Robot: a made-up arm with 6 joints.
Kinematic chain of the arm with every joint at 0, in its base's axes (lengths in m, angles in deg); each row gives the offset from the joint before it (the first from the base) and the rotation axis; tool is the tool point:
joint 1: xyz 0 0 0.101 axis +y
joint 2: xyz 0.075 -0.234 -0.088 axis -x
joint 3: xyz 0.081 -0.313 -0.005 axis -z
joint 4: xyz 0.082 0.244 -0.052 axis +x
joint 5: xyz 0.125 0 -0.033 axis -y
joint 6: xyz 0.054 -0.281 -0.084 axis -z
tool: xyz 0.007 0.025 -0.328
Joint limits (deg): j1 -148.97..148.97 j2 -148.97..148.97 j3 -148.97..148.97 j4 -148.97..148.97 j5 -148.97..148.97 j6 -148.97..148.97
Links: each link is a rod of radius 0.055 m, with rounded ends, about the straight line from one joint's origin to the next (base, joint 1, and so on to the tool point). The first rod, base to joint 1, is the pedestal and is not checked.
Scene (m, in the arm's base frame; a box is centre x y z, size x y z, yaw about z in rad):
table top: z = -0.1
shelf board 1: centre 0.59 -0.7 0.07 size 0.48 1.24 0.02 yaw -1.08
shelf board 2: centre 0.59 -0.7 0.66 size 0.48 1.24 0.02 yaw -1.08
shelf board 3: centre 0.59 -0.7 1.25 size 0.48 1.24 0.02 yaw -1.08
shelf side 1: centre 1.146 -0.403 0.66 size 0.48 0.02 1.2 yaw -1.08
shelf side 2: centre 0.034 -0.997 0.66 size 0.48 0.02 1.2 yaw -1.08
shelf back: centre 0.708 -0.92 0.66 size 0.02 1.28 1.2 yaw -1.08
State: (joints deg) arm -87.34 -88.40 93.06 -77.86 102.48 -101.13
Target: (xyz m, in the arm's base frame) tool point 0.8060 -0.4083 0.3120
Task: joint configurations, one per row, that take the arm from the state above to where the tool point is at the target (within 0.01 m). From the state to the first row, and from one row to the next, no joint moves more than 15 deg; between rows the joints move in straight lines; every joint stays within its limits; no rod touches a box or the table.
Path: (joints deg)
1: -95.38 -87.46 99.92 -75.59 89.75 -101.11
2: -103.42 -86.52 106.79 -73.33 77.02 -101.10
3: -111.45 -85.57 113.65 -71.06 64.29 -101.08
4: -119.49 -84.63 120.52 -68.79 51.56 -101.06

